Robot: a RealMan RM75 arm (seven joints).
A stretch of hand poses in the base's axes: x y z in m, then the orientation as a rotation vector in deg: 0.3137 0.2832 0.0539 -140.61 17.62 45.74; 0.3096 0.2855 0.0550 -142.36 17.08 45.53; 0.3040 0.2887 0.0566 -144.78 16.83 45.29; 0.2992 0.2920 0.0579 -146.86 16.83 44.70; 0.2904 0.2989 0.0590 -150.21 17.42 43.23; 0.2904 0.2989 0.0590 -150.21 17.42 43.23; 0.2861 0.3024 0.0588 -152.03 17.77 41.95; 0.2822 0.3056 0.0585 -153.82 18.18 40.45; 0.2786 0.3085 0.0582 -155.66 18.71 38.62; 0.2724 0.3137 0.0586 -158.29 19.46 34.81; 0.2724 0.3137 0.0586 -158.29 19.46 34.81
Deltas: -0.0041 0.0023 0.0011 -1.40 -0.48 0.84; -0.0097 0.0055 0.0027 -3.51 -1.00 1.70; -0.0145 0.0088 0.0040 -5.33 -1.65 2.20; -0.0233 0.0157 0.0051 -8.39 -2.90 2.51; -0.0233 0.0157 0.0051 -8.39 -2.90 2.51; -0.0276 0.0192 0.0049 -10.01 -3.88 2.54; -0.0315 0.0224 0.0046 -11.61 -4.98 2.49; -0.0351 0.0253 0.0043 -13.27 -6.27 2.30; -0.0413 0.0305 0.0047 -15.57 -8.86 1.78; -0.0413 0.0305 0.0047 -15.57 -8.86 1.78
